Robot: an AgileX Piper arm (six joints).
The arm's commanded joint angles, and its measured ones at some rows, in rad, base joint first. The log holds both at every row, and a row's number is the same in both.
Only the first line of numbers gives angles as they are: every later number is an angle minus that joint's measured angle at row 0.
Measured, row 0: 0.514, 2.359, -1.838, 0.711, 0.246, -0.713
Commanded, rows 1 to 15: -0.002, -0.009, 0.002, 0.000, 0.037, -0.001; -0.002, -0.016, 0.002, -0.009, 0.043, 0.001; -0.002, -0.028, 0.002, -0.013, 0.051, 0.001; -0.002, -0.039, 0.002, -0.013, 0.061, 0.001; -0.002, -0.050, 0.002, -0.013, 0.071, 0.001; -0.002, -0.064, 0.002, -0.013, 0.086, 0.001; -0.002, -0.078, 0.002, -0.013, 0.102, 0.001; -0.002, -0.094, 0.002, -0.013, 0.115, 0.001; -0.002, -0.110, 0.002, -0.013, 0.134, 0.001; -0.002, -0.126, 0.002, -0.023, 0.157, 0.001; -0.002, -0.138, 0.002, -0.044, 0.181, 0.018; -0.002, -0.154, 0.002, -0.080, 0.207, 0.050; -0.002, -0.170, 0.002, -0.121, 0.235, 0.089; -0.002, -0.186, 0.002, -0.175, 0.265, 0.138; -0.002, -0.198, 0.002, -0.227, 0.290, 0.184
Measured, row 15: 0.000, -0.141, 0.000, -0.063, 0.189, 0.045
